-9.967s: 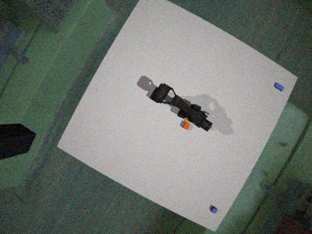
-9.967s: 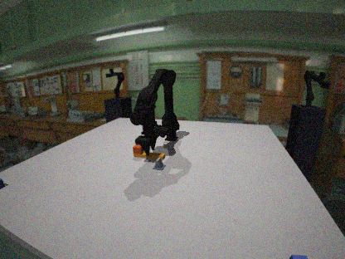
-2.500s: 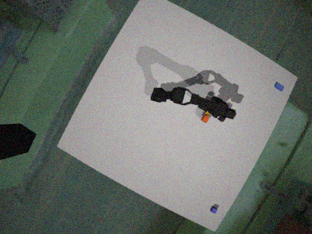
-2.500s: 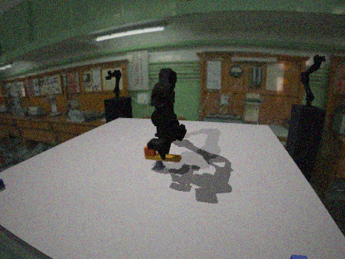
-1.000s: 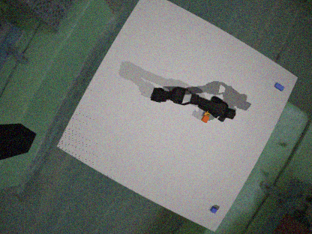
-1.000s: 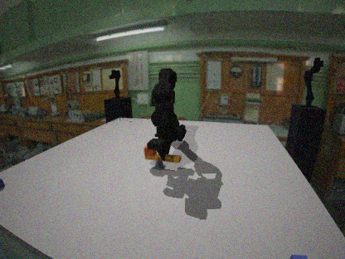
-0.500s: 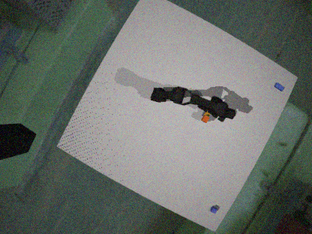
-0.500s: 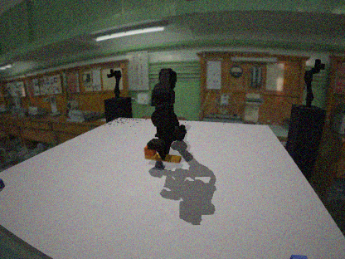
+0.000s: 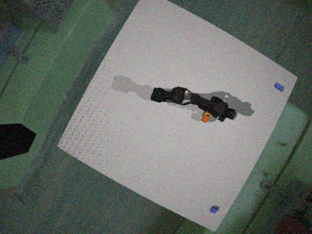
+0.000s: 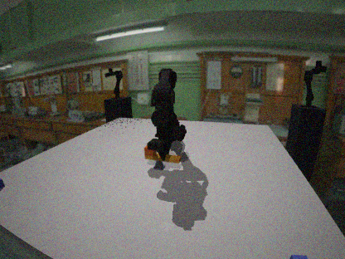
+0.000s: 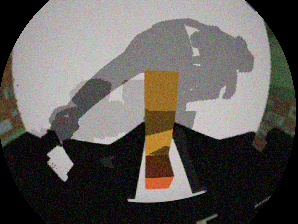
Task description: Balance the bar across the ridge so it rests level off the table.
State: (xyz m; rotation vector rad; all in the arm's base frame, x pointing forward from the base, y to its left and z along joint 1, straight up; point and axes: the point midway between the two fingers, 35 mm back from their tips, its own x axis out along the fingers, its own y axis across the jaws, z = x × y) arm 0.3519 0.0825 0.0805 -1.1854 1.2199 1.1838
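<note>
The bar is 4 cm to the right of my gripper tip and 1 cm above it.
</note>
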